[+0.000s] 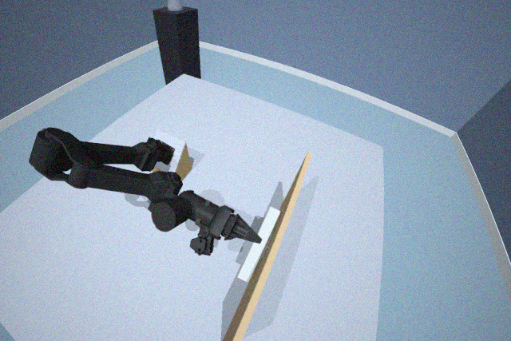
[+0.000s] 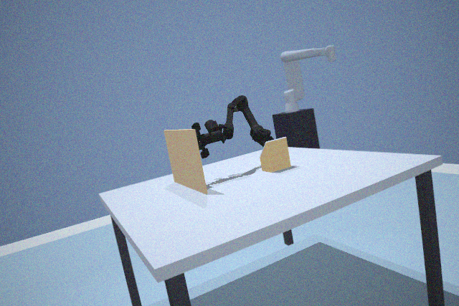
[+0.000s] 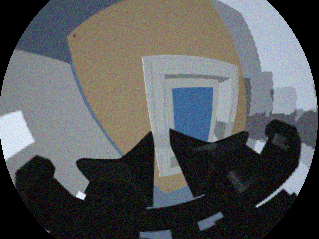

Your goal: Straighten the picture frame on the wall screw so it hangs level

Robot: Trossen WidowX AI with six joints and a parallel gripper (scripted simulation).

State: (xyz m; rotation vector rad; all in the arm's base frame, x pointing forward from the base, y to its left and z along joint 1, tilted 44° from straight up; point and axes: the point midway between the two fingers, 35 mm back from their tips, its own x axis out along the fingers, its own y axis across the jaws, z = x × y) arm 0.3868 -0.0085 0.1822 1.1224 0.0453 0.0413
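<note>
My gripper tip is 1 cm short of the picture frame, 1 cm to the right of it and 5 cm above it. The rest, counted from my gripper tip: board: 2 cm ahead, 7 cm below.
</note>
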